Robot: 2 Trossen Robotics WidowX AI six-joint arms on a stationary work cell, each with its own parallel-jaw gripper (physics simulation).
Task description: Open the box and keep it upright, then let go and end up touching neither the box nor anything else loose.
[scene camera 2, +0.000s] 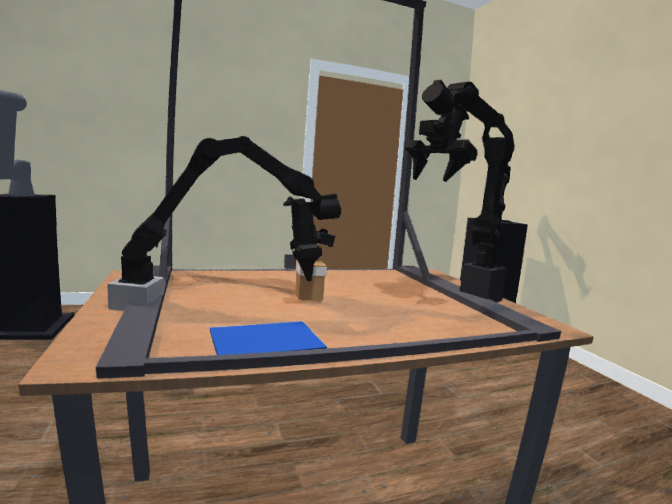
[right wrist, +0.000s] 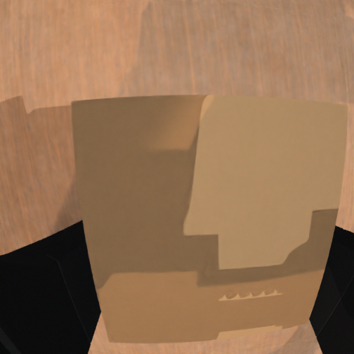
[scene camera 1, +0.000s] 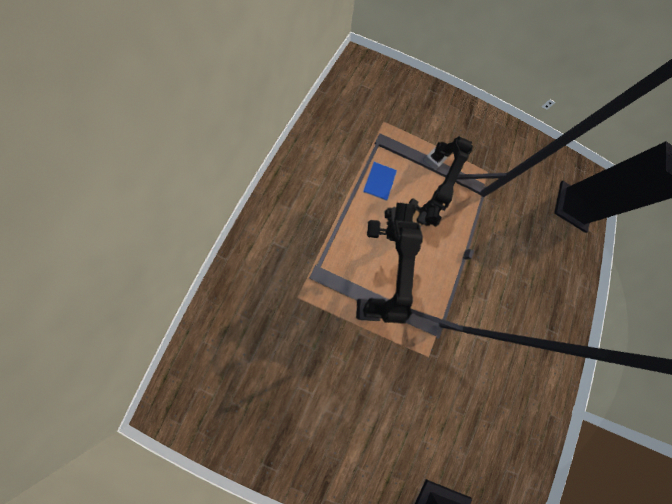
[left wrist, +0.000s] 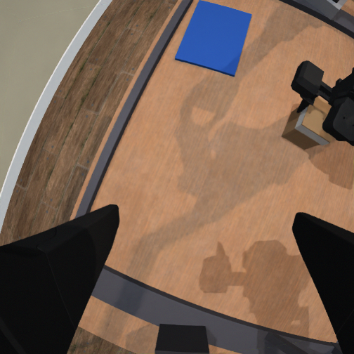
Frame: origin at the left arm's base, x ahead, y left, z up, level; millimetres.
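Seen in the pictures: left gripper, fingertip midpoint: (scene camera 2: 428, 180) (scene camera 1: 387, 228); right gripper, fingertip midpoint: (scene camera 2: 307, 278) (scene camera 1: 416, 218); left arm's base, origin of the base link: (scene camera 2: 485, 265) (scene camera 1: 370, 310); right arm's base, origin of the base link: (scene camera 2: 136, 280) (scene camera 1: 437, 156).
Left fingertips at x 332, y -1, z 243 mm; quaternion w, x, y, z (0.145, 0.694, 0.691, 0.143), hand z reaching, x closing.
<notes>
Pixels of each thing's middle, then the offset from my left fingertips to it.
- tan box, body centre: (scene camera 2: 309, 280) 295 mm down, 161 mm ahead, 244 mm right
- flat blue mat, body centre: (scene camera 2: 265, 338) (scene camera 1: 380, 180) 348 mm down, 409 mm ahead, 53 mm right
The tan box (scene camera 2: 310, 287) (left wrist: 300, 136) (right wrist: 265, 170) stands upright on the table, with a pale band near its top; its top face looks closed in the left wrist view. My right gripper (scene camera 2: 308, 275) is shut on the box, one finger on each side of it; in the right wrist view its black fingers lie against the box's left and right edges. My left gripper (scene camera 2: 430, 176) (left wrist: 208, 218) is open and empty, high above the table and well away from the box. In scene camera 1 the arms hide the box.
A flat blue mat (scene camera 1: 379, 181) (scene camera 2: 265, 338) (left wrist: 214, 37) lies on the table near one edge, apart from the box. A dark frame rail (scene camera 2: 336, 355) (left wrist: 131, 112) runs along the wooden table's edges. Dark posts (scene camera 2: 172, 108) rise at the far side.
</notes>
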